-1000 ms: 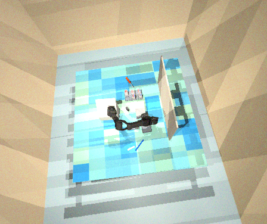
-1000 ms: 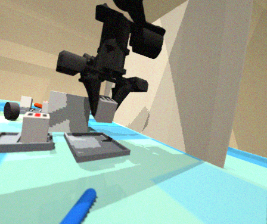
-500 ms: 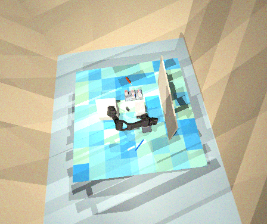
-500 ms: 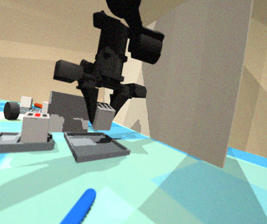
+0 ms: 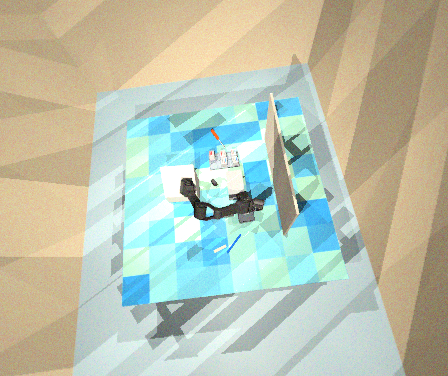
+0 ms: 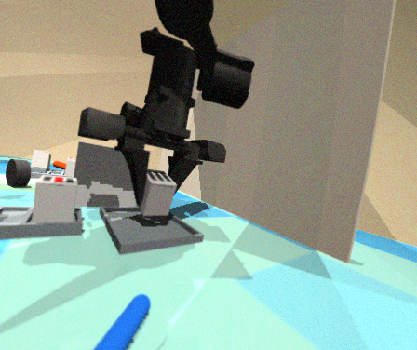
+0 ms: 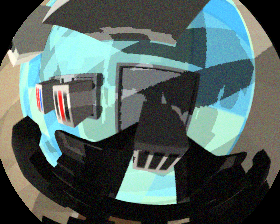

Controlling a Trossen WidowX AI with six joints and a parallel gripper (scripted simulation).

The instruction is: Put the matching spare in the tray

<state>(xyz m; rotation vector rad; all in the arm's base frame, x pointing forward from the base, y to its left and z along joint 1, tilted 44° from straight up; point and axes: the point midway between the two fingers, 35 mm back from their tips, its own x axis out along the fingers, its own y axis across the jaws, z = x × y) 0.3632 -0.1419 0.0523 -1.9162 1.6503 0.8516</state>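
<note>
Now: gripper tip 30 mm above the shallow dark tray. From my gripper tip the other things lie so: blue pen: 200 mm to the right, 70 mm behind, 30 mm below; plain grey box: 180 mm to the left, 70 mm behind, 20 mm above; dark rack: 140 mm behind, 20 mm below.
</note>
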